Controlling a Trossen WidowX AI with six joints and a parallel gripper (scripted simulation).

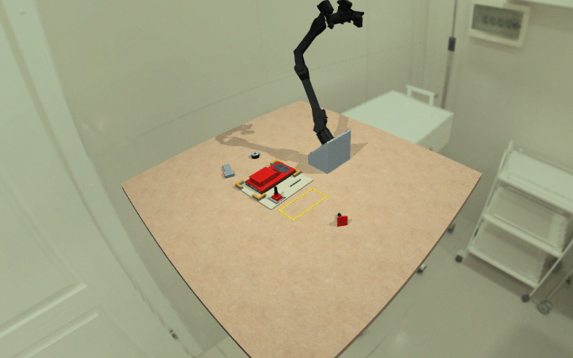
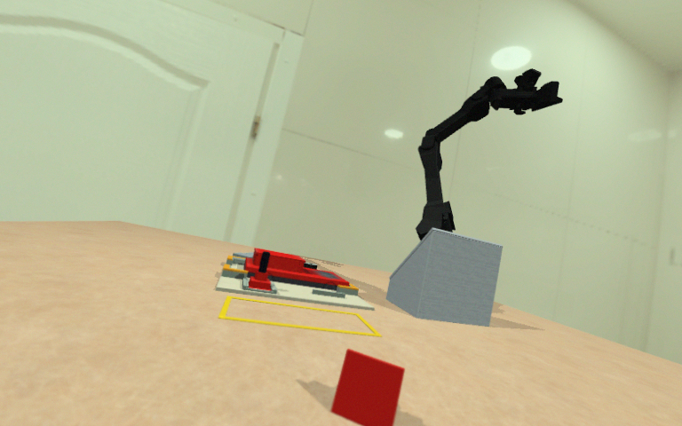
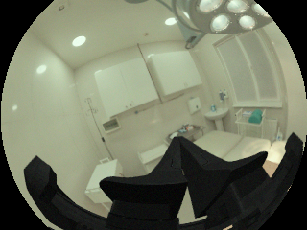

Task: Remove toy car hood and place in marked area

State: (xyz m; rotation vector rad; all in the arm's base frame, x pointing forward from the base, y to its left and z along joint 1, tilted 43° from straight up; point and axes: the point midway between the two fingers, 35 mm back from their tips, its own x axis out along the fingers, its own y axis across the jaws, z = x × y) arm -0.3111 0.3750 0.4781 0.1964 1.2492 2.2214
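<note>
My gripper tip is 73 cm short of the red hood, 10 cm to the left of it and 62 cm above it. From my gripper tip the other things lie so: grey base plate 71 cm ahead, 8 cm to the right, 65 cm below.
</note>
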